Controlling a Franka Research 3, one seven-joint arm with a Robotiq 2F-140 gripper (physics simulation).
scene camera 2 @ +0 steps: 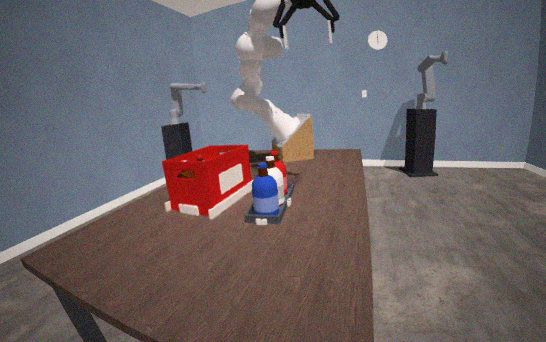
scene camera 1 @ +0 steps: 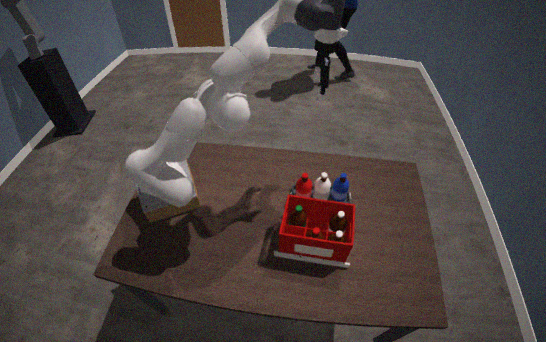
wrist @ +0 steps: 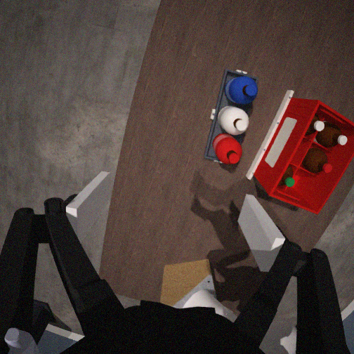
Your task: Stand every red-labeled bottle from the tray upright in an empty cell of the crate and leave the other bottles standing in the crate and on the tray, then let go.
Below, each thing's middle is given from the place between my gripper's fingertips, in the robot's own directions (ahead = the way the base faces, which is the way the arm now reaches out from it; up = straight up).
Now: the white bottle (wrist: 233,120) 3 cm ahead of my hand, 14 cm to the right of it and 41 cm below it. Round my hand: blue bottle (scene camera 2: 264,187) (12 cm ahead, 15 cm to the right, 41 cm below).
